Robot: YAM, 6 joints.
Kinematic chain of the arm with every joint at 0, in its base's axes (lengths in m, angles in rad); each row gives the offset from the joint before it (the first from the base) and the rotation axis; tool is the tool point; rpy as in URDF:
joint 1: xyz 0 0 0.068 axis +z
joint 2: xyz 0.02 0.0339 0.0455 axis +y
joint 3: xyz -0.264 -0.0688 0 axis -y
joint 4: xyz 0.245 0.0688 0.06 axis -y
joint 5: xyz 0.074 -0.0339 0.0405 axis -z
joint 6: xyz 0.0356 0 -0.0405 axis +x
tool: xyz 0 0 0 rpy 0 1.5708 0
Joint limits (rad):
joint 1: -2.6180..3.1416
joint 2: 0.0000..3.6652
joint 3: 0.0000..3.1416
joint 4: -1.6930..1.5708
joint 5: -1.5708..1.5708
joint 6: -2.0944..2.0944
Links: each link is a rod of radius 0.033 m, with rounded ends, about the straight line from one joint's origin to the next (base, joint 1, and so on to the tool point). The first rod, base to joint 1, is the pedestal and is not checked.
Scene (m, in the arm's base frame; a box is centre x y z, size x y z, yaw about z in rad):
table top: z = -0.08
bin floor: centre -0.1 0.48 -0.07 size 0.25 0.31 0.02 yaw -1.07
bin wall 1: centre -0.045 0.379 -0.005 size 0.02 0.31 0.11 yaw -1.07
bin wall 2: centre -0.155 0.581 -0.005 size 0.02 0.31 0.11 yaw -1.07
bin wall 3: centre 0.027 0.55 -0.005 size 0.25 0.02 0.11 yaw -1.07
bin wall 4: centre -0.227 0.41 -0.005 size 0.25 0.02 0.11 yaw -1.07
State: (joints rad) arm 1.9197 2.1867 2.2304 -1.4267 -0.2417 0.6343
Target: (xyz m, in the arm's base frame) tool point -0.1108 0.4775 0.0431
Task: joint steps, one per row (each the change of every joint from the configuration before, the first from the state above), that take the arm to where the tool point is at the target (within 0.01 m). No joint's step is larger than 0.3 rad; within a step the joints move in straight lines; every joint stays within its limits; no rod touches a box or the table.
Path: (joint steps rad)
1: -0.0685 0.2743 -0.0023 0.1111 0.0089 0.0000
2: -0.0685 0.2743 -0.0023 0.1110 0.0090 0.0000

